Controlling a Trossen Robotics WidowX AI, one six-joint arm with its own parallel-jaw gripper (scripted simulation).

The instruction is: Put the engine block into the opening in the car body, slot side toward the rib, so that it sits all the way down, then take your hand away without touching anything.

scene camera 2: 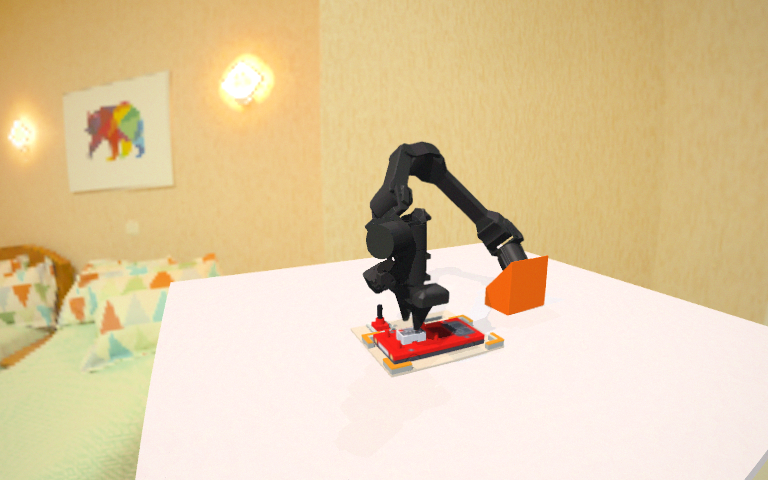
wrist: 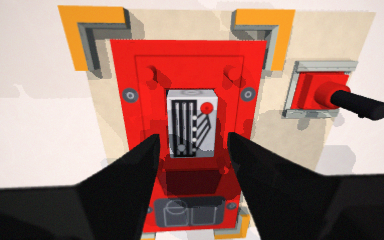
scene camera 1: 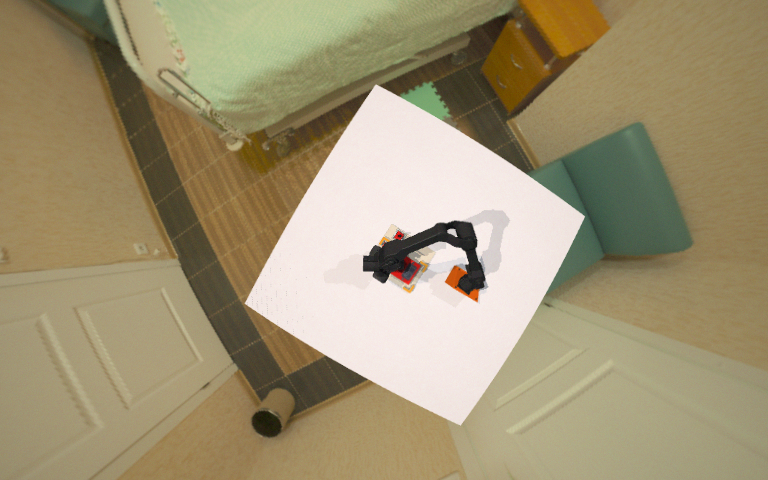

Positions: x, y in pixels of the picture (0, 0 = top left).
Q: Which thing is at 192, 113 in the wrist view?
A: A grey engine block.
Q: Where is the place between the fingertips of my gripper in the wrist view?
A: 193, 139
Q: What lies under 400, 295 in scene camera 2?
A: My gripper.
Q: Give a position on a red car body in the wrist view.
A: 187, 191
